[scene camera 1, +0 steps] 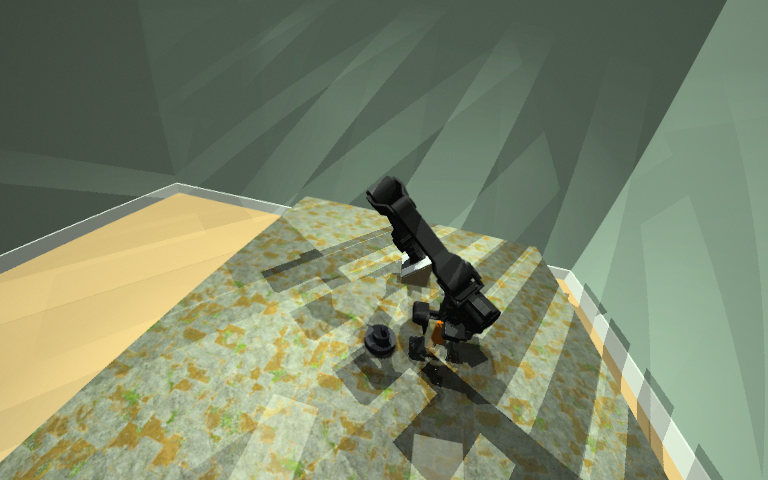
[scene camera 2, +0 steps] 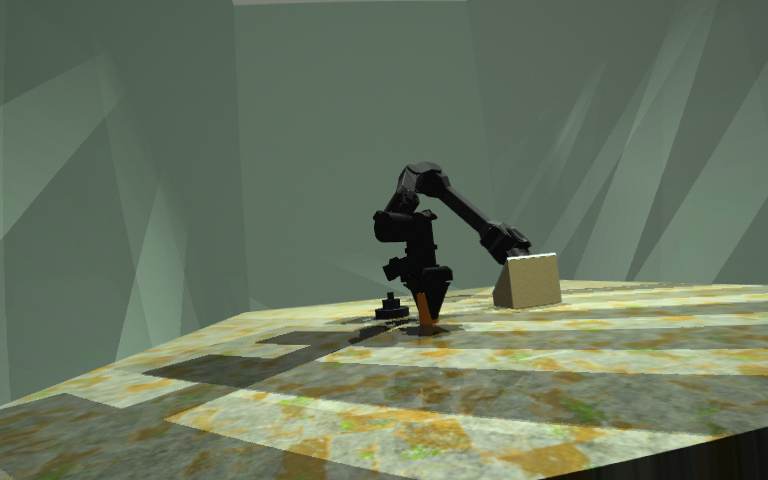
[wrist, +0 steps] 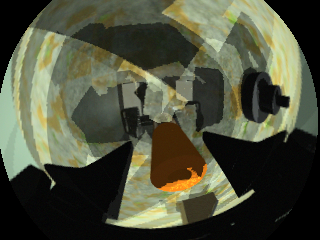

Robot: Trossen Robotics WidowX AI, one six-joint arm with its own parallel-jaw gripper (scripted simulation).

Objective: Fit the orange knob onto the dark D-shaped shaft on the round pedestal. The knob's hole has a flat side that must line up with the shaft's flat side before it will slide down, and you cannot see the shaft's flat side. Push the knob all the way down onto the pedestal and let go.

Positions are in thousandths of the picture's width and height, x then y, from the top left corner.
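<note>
There is an orange knob (wrist: 552, 685) here, and a D-shaped shaft (scene camera 1: 495, 709) too. The wrist view also has the shaft (wrist: 811, 406). As for my gripper (scene camera 2: 558, 659), it is open and holds nothing; besides that view, scene camera 1 shows the gripper (scene camera 1: 572, 701), and the wrist view has the gripper (wrist: 527, 585) as well.
</note>
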